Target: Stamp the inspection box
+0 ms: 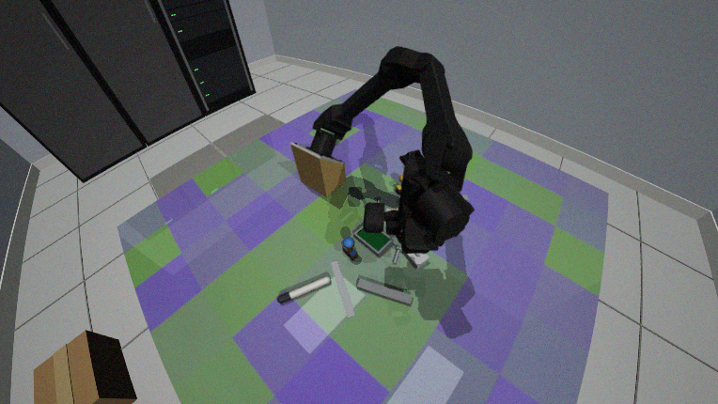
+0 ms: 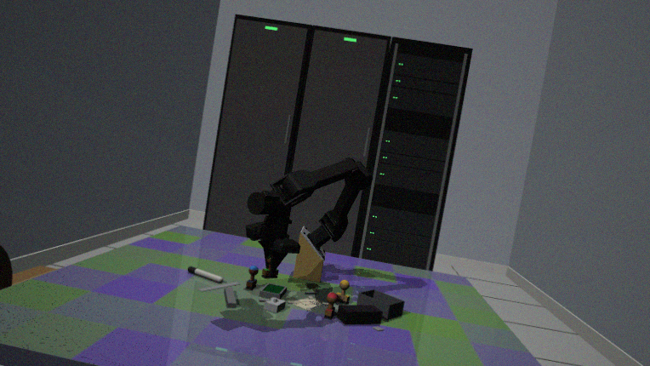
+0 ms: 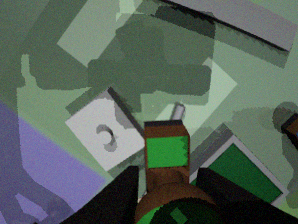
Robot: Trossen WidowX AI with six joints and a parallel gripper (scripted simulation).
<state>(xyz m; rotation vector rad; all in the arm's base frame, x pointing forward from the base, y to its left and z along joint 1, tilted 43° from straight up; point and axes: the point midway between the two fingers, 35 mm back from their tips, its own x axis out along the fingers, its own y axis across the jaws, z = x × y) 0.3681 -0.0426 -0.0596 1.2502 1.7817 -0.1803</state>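
My gripper tip is 2 cm short of the grey bar, 9 cm to the left of it and 9 cm above it. Round my gripper tip: green ink pad: 10 cm behind, 9 cm below; green-knobbed stamp: right at my gripper tip; small white block: 2 cm ahead, 3 cm to the left, 8 cm below.
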